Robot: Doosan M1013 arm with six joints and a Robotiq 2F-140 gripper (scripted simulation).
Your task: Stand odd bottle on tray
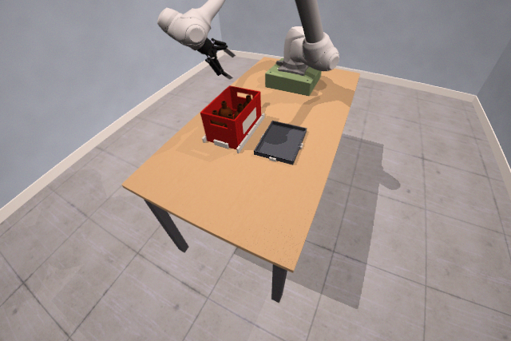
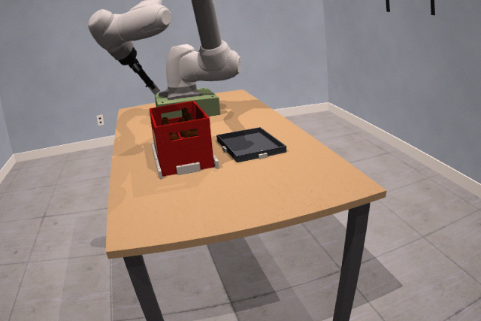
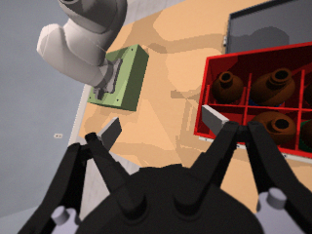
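My gripper is now 190 mm above the red crate, 170 mm short of it and 80 mm to the right of it. Round my hand: dark grey tray (340 mm to the left, 270 mm below, 180 mm ahead); glass bottle (260 mm ahead, 190 mm below, 30 mm to the left).
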